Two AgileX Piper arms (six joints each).
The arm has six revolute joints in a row. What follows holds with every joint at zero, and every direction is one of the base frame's.
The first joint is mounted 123 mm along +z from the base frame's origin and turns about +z.
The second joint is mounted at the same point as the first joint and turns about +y.
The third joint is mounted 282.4 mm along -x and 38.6 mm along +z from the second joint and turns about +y.
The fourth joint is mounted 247.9 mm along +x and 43.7 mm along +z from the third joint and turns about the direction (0.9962, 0, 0.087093).
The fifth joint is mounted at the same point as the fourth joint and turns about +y.
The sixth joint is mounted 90.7 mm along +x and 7.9 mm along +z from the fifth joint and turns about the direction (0.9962, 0, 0.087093).
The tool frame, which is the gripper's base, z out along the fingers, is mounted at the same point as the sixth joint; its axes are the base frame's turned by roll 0, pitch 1.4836 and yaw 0 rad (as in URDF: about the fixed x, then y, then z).
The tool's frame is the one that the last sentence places.
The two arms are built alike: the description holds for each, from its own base.
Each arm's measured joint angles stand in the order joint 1, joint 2, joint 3, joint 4, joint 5, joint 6.
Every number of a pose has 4 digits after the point. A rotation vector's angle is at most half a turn.
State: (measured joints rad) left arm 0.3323 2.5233 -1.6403 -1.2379 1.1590 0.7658; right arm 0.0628 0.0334 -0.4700 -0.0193 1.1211 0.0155
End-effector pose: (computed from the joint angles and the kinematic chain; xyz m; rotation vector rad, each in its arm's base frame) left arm 0.4508 0.0721 0.0463 -0.4384 2.4934 -1.4302; right arm 0.0006 -0.0016 0.2642 -0.0504 2.1674 0.0213
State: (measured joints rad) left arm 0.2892 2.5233 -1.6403 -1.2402 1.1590 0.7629; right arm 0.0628 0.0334 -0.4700 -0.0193 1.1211 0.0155
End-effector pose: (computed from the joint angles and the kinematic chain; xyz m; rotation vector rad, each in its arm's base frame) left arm 0.4536 0.0526 0.0465 -0.3926 2.5158 -1.4484; right arm 0.0006 -0.0016 0.2642 -0.0504 2.1674 0.0213
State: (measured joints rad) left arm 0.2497 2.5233 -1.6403 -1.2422 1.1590 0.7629; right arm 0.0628 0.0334 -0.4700 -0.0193 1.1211 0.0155
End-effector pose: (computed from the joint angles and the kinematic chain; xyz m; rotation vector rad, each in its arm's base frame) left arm 0.4554 0.0346 0.0466 -0.3465 2.5355 -1.4638; right arm 0.0006 -0.0016 0.2642 -0.0504 2.1674 0.0213
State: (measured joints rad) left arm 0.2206 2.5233 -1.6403 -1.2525 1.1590 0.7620; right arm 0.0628 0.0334 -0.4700 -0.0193 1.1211 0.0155
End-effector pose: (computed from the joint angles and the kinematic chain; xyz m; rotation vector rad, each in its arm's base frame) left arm 0.4569 0.0212 0.0472 -0.3208 2.5414 -1.4807; right arm 0.0006 -0.0016 0.2642 -0.0504 2.1674 0.0213
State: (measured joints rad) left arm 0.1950 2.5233 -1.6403 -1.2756 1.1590 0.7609; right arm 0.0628 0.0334 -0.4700 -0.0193 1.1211 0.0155
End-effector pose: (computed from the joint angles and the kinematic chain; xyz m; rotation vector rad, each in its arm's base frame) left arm 0.4587 0.0092 0.0484 -0.3107 2.5334 -1.5044; right arm 0.0006 -0.0016 0.2642 -0.0504 2.1674 0.0213
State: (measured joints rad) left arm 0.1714 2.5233 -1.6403 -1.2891 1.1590 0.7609; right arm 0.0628 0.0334 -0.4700 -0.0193 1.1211 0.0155
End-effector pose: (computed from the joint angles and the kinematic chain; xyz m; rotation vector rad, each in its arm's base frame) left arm 0.4596 -0.0018 0.0492 -0.2935 2.5331 -1.5211; right arm 0.0006 -0.0016 0.2642 -0.0504 2.1674 0.0213
